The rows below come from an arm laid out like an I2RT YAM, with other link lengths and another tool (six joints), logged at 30 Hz.
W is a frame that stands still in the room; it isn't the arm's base.
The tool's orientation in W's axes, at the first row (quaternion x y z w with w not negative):
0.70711 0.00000 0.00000 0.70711
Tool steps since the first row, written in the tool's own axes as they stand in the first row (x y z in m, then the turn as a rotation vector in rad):
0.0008 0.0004 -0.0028 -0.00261 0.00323 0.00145
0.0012 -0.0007 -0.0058 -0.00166 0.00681 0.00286
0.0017 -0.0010 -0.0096 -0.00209 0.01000 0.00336
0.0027 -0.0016 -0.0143 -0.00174 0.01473 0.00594
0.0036 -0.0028 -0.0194 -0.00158 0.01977 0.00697
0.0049 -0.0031 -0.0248 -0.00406 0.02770 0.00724
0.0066 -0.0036 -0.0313 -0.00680 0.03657 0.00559
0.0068 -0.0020 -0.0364 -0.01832 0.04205 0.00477
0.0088 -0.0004 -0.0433 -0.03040 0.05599 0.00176
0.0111 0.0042 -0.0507 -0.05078 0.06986 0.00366
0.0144 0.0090 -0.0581 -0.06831 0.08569 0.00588
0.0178 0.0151 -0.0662 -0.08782 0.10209 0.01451
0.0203 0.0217 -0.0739 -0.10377 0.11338 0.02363
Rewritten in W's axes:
0.0008 0.0028 0.0004 -0.00261 -0.00145 0.00323
0.0012 0.0058 -0.0007 -0.00166 -0.00286 0.00681
0.0017 0.0096 -0.0010 -0.00209 -0.00336 0.01000
0.0027 0.0143 -0.0016 -0.00174 -0.00594 0.01473
0.0036 0.0194 -0.0028 -0.00158 -0.00697 0.01977
0.0049 0.0248 -0.0031 -0.00406 -0.00724 0.02770
0.0066 0.0313 -0.0036 -0.00680 -0.00559 0.03657
0.0068 0.0364 -0.0020 -0.01832 -0.00477 0.04205
0.0088 0.0433 -0.0004 -0.03040 -0.00176 0.05599
0.0111 0.0507 0.0042 -0.05078 -0.00366 0.06986
0.0144 0.0581 0.0090 -0.06831 -0.00588 0.08569
0.0178 0.0662 0.0151 -0.08782 -0.01451 0.10209
0.0203 0.0739 0.0217 -0.10377 -0.02363 0.11338

